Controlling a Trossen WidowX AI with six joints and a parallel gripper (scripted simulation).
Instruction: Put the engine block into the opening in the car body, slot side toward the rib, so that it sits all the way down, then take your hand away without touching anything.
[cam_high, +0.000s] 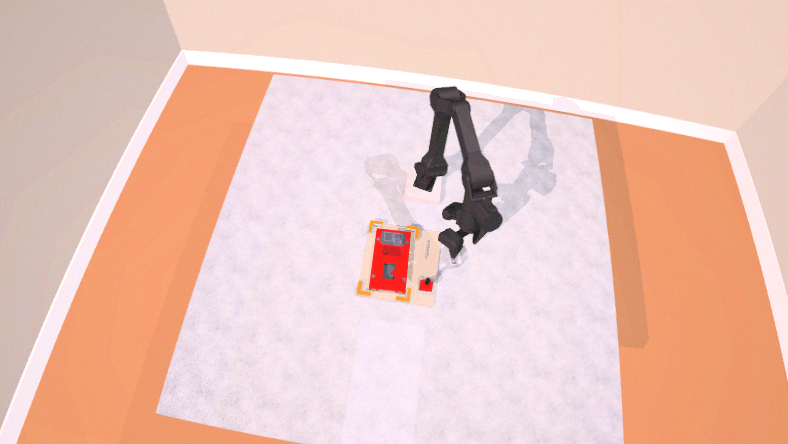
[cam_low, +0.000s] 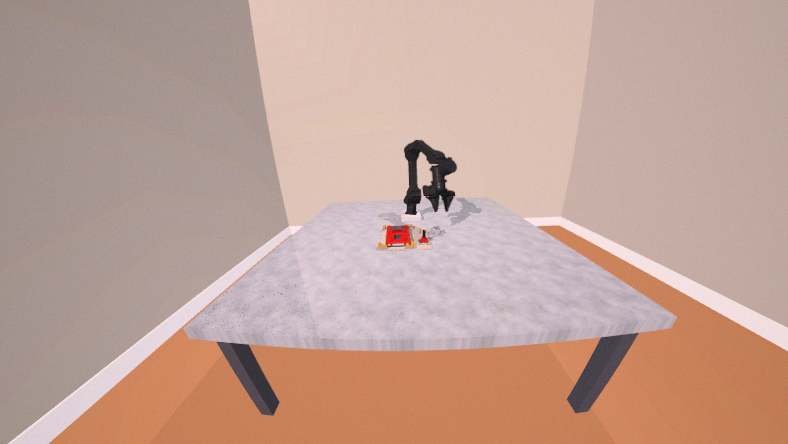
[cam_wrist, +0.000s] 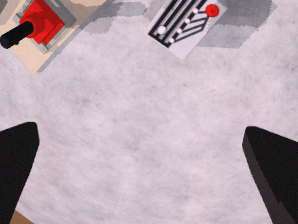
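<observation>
The engine block lies 11 cm below my gripper tip, 2 cm to the right of it and 2 cm behind it.
</observation>
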